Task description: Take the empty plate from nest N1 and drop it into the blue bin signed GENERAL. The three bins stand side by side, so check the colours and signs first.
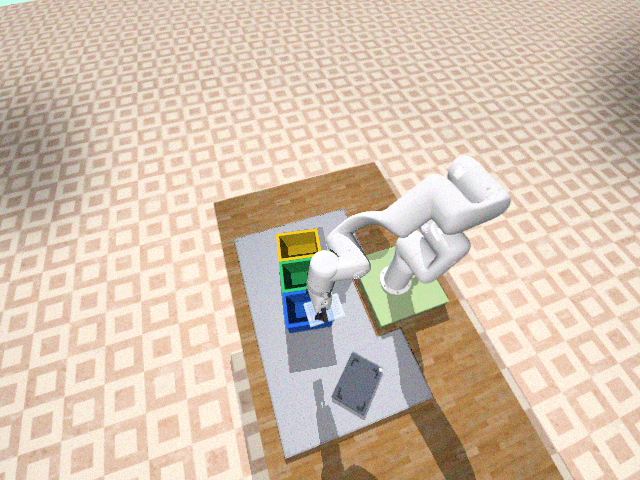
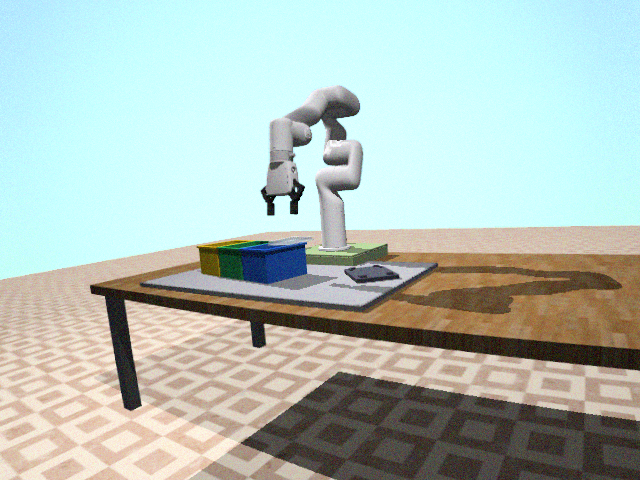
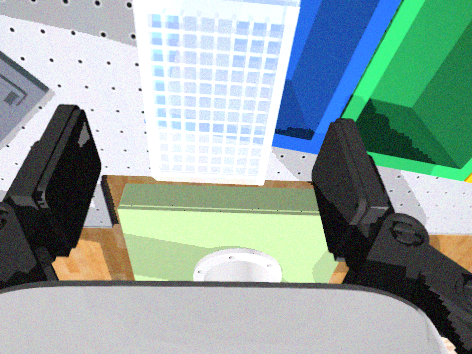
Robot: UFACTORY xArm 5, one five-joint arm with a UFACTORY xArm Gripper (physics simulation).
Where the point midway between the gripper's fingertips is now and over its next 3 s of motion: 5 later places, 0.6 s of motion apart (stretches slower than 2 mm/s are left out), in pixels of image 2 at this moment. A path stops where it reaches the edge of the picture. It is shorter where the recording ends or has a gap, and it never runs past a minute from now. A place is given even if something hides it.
My gripper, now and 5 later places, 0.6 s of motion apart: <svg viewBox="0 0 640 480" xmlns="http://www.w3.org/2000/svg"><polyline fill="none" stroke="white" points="282,215 269,194 283,201 257,202 251,203 268,206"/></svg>
